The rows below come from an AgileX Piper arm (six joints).
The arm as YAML. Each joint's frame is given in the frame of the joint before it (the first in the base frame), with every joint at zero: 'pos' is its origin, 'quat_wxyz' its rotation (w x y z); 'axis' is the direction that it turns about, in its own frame. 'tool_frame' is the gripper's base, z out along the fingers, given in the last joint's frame.
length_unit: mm
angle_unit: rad
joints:
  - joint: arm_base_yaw
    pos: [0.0, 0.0, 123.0]
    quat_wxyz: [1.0, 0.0, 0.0, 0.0]
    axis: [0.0, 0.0, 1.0]
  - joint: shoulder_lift
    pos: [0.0, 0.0, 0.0]
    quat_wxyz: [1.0, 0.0, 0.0, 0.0]
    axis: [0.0, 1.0, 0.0]
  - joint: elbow
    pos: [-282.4, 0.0, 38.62]
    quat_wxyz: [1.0, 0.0, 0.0, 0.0]
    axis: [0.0, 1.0, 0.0]
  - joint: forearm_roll
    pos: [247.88, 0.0, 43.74]
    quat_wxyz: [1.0, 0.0, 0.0, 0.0]
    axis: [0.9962, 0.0, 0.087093]
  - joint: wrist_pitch
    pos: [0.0, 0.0, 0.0]
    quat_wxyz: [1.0, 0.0, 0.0, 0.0]
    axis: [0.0, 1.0, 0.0]
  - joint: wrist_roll
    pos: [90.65, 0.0, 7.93]
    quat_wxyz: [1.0, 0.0, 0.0, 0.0]
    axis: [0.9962, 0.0, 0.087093]
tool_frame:
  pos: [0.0, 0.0, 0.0]
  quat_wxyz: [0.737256, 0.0, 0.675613, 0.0]
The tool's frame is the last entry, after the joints.
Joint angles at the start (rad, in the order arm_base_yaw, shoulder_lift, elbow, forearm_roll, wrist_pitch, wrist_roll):
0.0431, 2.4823, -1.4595, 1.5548, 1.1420, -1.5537
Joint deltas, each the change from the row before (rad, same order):
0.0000, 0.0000, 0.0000, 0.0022, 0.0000, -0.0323
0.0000, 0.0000, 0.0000, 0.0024, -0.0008, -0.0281
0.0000, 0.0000, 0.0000, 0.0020, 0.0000, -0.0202
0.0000, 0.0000, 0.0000, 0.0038, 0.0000, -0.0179
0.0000, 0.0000, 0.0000, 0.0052, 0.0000, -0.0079
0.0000, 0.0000, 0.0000, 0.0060, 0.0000, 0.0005
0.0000, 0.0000, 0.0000, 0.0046, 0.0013, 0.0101
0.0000, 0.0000, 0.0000, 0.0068, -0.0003, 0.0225
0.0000, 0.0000, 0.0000, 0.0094, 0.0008, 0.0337
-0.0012, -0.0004, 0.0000, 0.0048, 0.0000, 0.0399
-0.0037, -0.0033, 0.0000, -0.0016, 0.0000, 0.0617
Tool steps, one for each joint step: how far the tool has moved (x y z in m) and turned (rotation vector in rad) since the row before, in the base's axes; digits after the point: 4 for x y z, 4 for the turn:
0.0001, 0.0000, 0.0001, -0.0050, -0.0296, 0.0093
0.0002, 0.0000, 0.0001, -0.0048, -0.0258, 0.0072
0.0001, 0.0000, 0.0001, -0.0029, -0.0185, 0.0053
0.0003, 0.0000, 0.0002, -0.0014, -0.0163, 0.0030
0.0003, 0.0000, 0.0003, 0.0015, -0.0071, -0.0015
0.0004, 0.0000, 0.0003, 0.0037, 0.0006, -0.0050
0.0002, 0.0001, 0.0003, 0.0059, 0.0094, -0.0063
0.0005, 0.0000, 0.0003, 0.0087, 0.0209, -0.0130
0.0006, 0.0000, 0.0005, 0.0137, 0.0313, -0.0180
0.0005, -0.0005, 0.0004, 0.0120, 0.0364, -0.0178
0.0005, -0.0016, 0.0014, 0.0135, 0.0534, -0.0220

